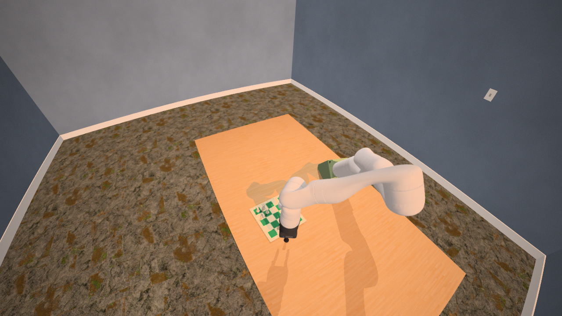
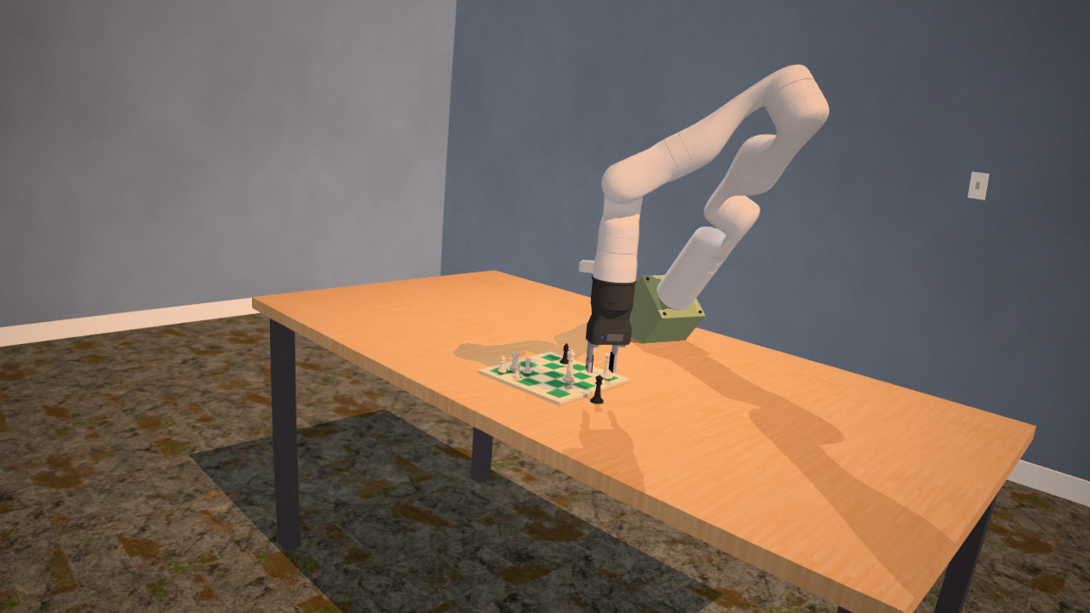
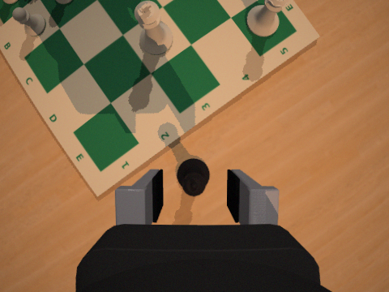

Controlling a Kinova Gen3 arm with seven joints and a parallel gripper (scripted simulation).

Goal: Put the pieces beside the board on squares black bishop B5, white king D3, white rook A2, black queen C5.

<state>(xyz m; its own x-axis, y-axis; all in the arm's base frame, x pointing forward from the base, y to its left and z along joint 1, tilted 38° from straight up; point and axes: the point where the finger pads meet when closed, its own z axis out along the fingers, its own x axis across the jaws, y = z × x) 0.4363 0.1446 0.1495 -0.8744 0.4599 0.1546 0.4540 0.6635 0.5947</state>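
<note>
Now: hand 50 mm above the black queen. From my hand the other things lie so: white king (110 mm to the right, 40 mm below, 20 mm behind); then chessboard (140 mm to the right, 70 mm below, 20 mm behind); then black bishop (190 mm to the right, 90 mm behind, 50 mm below).
</note>
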